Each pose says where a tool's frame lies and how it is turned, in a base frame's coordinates. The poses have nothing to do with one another.
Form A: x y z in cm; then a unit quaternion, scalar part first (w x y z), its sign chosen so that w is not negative.
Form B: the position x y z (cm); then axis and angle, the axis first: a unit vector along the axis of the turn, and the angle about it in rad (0 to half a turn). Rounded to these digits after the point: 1 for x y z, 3 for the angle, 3 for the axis.
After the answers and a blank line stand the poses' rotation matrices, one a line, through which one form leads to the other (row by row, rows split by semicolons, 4 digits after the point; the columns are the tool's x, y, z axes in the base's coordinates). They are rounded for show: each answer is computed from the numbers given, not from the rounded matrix.
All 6 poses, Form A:
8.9 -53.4 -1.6 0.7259 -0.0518 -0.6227 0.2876
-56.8 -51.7 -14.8 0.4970 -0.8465 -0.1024 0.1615
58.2 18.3 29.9 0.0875 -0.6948 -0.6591 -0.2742
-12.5 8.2 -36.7 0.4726 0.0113 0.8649 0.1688
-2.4 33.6 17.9 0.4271 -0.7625 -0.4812 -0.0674
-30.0 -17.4 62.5 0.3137 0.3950 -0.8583 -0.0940
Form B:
8.9 -53.4 -1.6 -0.075 -0.905 0.418 1.517
-56.8 -51.7 -14.8 -0.975 -0.118 0.186 2.101
58.2 18.3 29.9 -0.697 -0.662 -0.275 2.966
-12.5 8.2 -36.7 0.013 0.981 0.192 2.157
-2.4 33.6 17.9 -0.843 -0.532 -0.075 2.259
-30.0 -17.4 62.5 0.416 -0.904 -0.099 2.503

0.0591 -0.3530 -0.9338; 0.4820 0.8292 -0.2830; 0.8742 -0.4333 0.2192
0.9269 0.0128 -0.3752; 0.3338 -0.4851 0.8082; -0.1716 -0.8744 -0.4539
-0.0192 0.9639 0.2657; 0.8679 -0.1159 0.4830; 0.4964 0.2399 -0.8343
-0.5531 -0.1400 0.8213; 0.1791 0.9428 0.2813; -0.8137 0.3027 -0.4963
0.5278 0.7915 -0.3083; 0.6763 -0.1720 0.7163; 0.5139 -0.5865 -0.6261
-0.4911 -0.6191 -0.6128; -0.7371 0.6703 -0.0865; 0.4643 0.4092 -0.7855

